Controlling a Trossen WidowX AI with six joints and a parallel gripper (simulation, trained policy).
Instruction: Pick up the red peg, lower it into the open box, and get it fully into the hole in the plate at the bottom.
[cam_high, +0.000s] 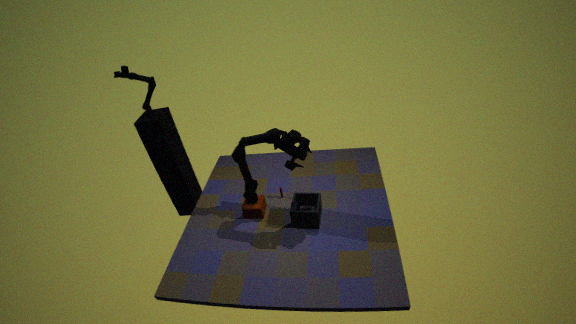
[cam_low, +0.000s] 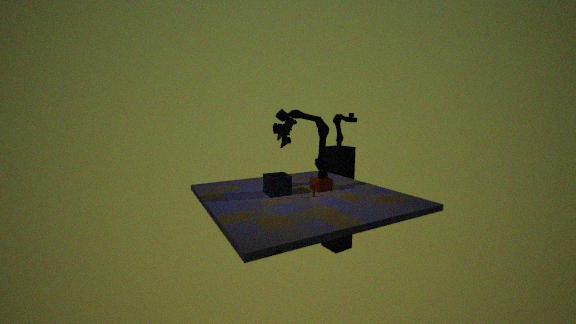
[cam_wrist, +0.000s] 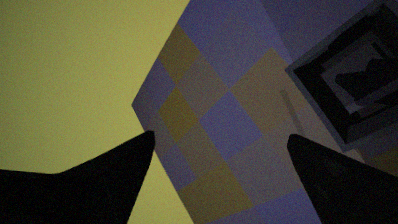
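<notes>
The red peg lies 33 cm below my gripper tip, 20 cm behind it and 12 cm to the left of it.
</notes>
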